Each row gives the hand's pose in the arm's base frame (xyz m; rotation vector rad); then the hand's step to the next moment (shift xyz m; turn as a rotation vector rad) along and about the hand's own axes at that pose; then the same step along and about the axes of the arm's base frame.
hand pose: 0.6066 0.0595 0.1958 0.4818 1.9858 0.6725
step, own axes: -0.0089 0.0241 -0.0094 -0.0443 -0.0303 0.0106
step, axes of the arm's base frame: -0.0027 0.0110 0.0249 0.0284 -0.0464 0.0060
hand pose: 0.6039 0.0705 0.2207 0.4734 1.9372 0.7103
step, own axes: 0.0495 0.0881 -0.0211 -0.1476 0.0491 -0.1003
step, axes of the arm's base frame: -0.0387 0.0901 0.0322 -0.0232 -0.0789 0.1658
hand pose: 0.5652 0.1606 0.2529 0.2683 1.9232 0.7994
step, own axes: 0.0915 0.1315 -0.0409 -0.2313 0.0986 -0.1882
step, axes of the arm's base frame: -0.0993 0.1288 0.0296 -0.0665 -0.1200 0.2825
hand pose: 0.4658 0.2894 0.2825 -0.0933 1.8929 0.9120
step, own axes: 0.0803 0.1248 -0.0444 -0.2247 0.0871 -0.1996
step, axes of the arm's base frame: -0.1278 0.0864 0.0140 -0.0734 -0.1333 0.2734
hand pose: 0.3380 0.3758 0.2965 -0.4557 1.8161 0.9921
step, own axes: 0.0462 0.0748 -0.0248 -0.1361 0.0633 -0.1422
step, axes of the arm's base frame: -0.0860 0.0304 -0.0043 -0.0639 -0.0914 0.1741
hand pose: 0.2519 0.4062 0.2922 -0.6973 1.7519 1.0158
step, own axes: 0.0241 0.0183 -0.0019 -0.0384 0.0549 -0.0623
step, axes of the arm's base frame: -0.0248 0.0070 -0.0160 -0.0580 -0.0270 0.0654
